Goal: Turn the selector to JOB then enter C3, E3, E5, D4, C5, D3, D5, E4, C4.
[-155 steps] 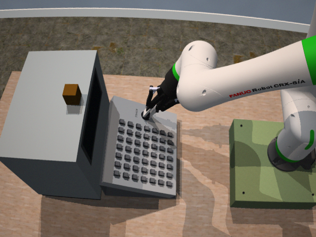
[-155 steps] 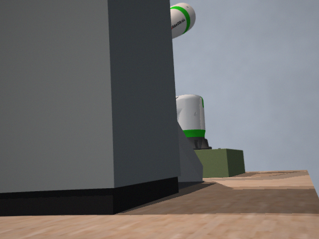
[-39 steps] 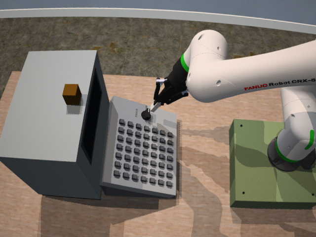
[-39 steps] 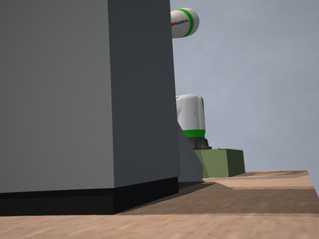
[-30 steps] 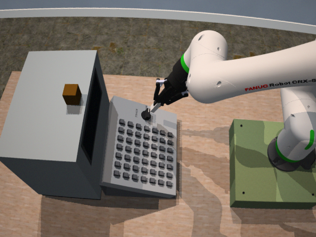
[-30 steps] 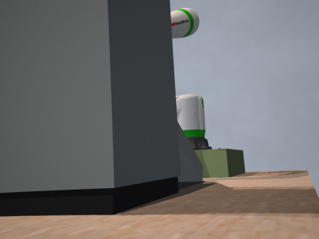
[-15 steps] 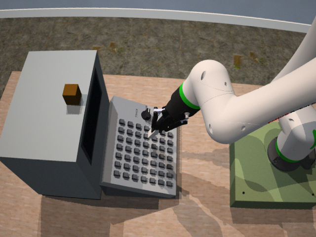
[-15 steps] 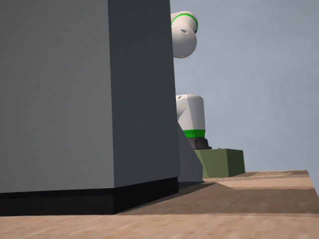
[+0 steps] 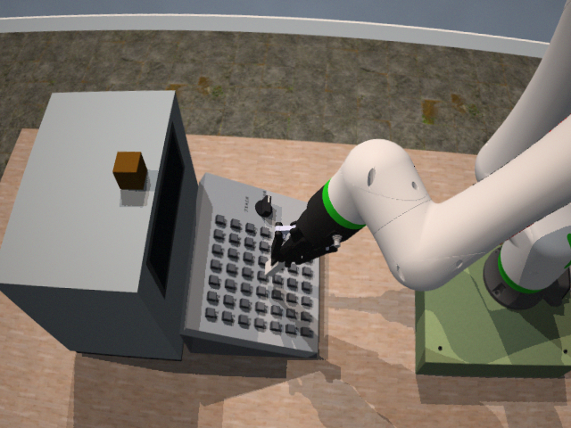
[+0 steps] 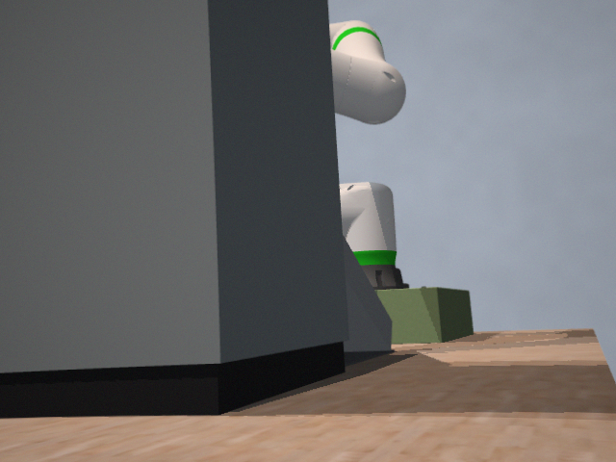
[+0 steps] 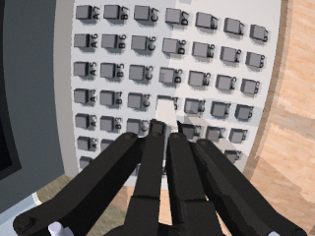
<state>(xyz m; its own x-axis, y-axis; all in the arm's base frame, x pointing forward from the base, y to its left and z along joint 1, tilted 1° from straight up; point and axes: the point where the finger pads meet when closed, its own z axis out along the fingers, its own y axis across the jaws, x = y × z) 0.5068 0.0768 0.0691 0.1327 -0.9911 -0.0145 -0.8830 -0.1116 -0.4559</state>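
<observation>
The C3 key lies 5 cm ahead of my hand, 4 cm to the left of it and 4 cm below it. Round my hand: black selector knob 5 cm ahead, 16 cm to the right, 5 cm below; then grey keypad 6 cm ahead, 4 cm to the right, 9 cm below.
</observation>
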